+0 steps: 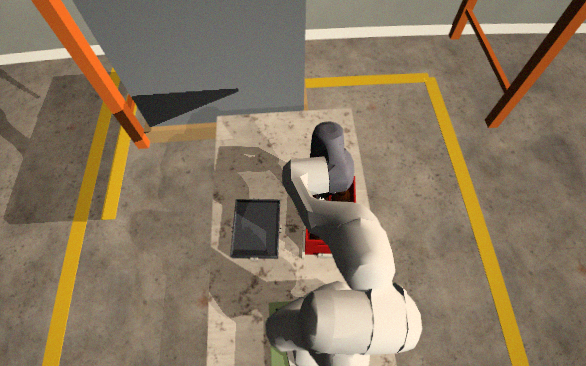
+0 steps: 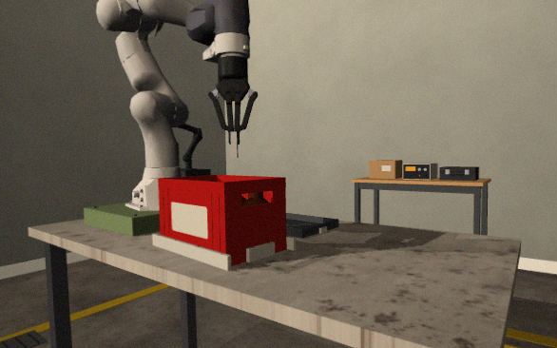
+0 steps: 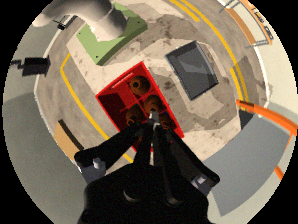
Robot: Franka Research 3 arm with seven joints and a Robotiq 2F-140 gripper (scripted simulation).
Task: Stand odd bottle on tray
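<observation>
The brown bottle is 170 mm below my hand, 90 mm to the right of it and 10 mm behind it. Round my hand: dark tray (250 mm to the left, 240 mm below, 20 mm behind); red crate (170 mm below, 50 mm to the right, 10 mm behind).
</observation>
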